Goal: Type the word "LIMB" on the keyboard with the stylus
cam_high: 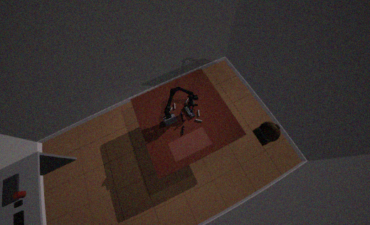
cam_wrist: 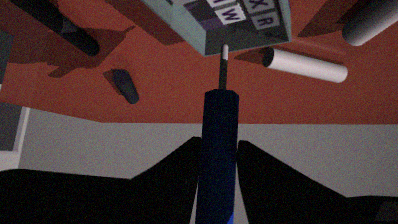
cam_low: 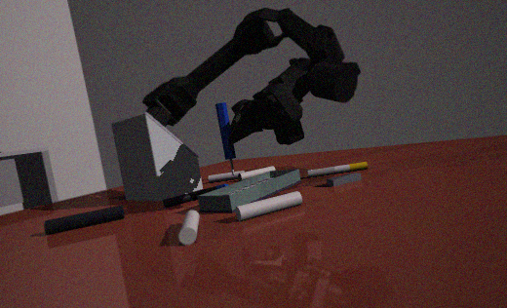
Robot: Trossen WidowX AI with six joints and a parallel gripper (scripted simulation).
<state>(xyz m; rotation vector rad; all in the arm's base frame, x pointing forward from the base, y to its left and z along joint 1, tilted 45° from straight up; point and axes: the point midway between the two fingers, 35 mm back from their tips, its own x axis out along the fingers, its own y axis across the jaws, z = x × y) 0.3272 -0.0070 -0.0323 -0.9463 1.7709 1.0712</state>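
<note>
Now: the M key 9 cm below my gripper tip. Also, from my gripper tip: dark blue-capped pen (13 cm behind, 6 cm to the left, 10 cm below); blue stylus (1 cm below); L key (1 cm behind, 2 cm to the left, 9 cm below).
</note>
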